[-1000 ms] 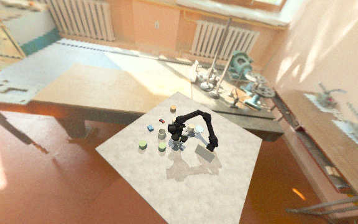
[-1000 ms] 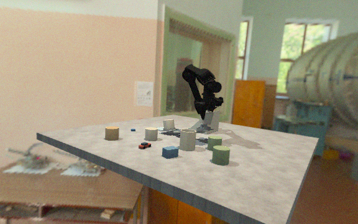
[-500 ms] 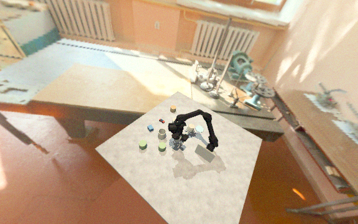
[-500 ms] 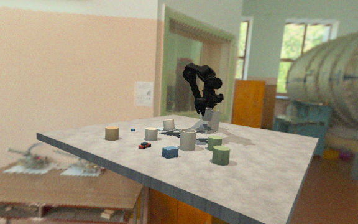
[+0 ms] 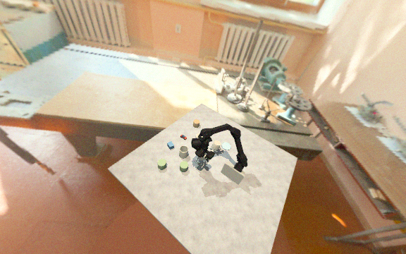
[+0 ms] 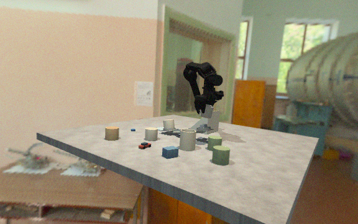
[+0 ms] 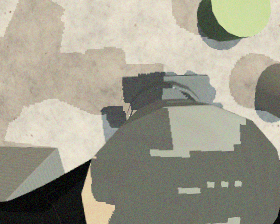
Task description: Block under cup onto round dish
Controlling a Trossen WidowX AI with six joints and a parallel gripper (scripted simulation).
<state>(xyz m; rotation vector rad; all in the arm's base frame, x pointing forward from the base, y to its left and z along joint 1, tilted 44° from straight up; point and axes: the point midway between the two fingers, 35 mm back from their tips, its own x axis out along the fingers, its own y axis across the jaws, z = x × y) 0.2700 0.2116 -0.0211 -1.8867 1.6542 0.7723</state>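
The pale blue round dish is 380 mm to the right of my gripper tip, 170 mm below it and 40 mm behind it. From my gripper tip the other things lie so: balance (130 mm to the right, 130 mm below, 10 mm ahead); then small red piece (340 mm ahead, 160 mm below, 130 mm to the right); then blue block (340 mm ahead, 150 mm below, 50 mm to the left).
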